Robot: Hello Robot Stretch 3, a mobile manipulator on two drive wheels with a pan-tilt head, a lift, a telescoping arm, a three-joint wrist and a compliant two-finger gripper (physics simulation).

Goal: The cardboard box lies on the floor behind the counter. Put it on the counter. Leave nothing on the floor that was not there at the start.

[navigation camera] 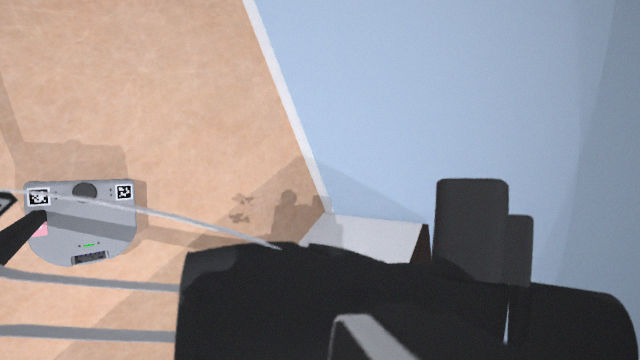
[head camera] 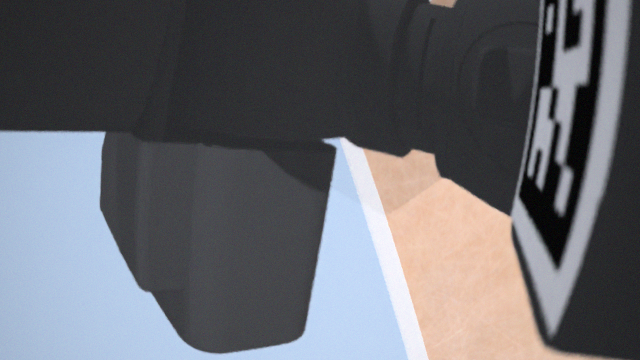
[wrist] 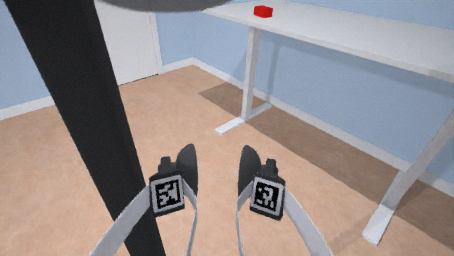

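Where they show: robot's base, origin of the base link: (navigation camera: 85,191).
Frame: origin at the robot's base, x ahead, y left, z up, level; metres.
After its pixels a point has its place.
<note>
The cardboard box does not show in these views. My gripper (wrist: 218,162) @[x 0.029, y 0.084, z 1.087 m] is open in the wrist view, with nothing between its two fingertips and the floor beyond them. The counter (navigation camera: 370,237) @[x -0.401, y -1.449, z 0.549 m] shows in part in the navigation view, as a white panel with a dark top edge, at the foot of the blue wall. My own dark arm and wrist parts hide the rest of it. The gripper's place relative to the counter cannot be told.
A white table (wrist: 350,37) with a small red block (wrist: 263,11) on it stands by the blue wall in the wrist view. A white door (wrist: 131,45) is at the upper left. My grey base (navigation camera: 90,210) @[x -0.062, y -0.014, z 0.160 m] stands on the floor in the navigation view. Dark wrist parts cover much of the head view.
</note>
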